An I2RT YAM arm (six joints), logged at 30 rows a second.
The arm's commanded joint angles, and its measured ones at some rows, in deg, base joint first. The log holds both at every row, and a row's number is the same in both.
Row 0, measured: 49.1 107.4 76.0 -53.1 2.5 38.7
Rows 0 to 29, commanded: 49.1 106.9 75.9 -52.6 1.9 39.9; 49.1 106.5 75.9 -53.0 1.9 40.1; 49.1 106.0 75.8 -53.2 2.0 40.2; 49.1 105.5 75.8 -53.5 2.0 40.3; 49.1 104.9 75.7 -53.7 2.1 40.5; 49.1 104.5 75.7 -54.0 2.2 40.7; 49.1 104.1 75.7 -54.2 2.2 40.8; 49.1 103.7 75.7 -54.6 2.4 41.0; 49.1 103.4 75.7 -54.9 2.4 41.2; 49.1 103.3 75.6 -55.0 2.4 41.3; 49.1 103.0 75.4 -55.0 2.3 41.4; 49.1 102.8 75.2 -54.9 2.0 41.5; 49.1 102.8 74.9 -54.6 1.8 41.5; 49.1 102.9 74.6 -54.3 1.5 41.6; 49.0 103.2 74.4 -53.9 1.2 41.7; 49.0 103.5 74.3 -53.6 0.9 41.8; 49.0 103.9 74.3 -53.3 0.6 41.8; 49.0 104.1 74.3 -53.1 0.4 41.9; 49.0 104.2 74.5 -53.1 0.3 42.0; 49.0 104.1 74.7 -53.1 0.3 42.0; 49.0 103.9 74.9 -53.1 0.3 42.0; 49.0 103.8 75.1 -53.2 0.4 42.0; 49.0 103.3 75.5 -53.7 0.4 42.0; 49.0 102.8 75.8 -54.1 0.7 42.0; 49.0 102.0 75.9 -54.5 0.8 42.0; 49.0 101.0 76.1 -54.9 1.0 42.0; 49.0 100.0 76.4 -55.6 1.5 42.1; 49.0 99.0 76.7 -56.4 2.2 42.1; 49.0 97.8 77.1 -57.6 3.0 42.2; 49.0 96.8 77.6 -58.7 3.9 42.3
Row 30, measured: 49.0 98.7 76.7 -54.8 1.4 41.7
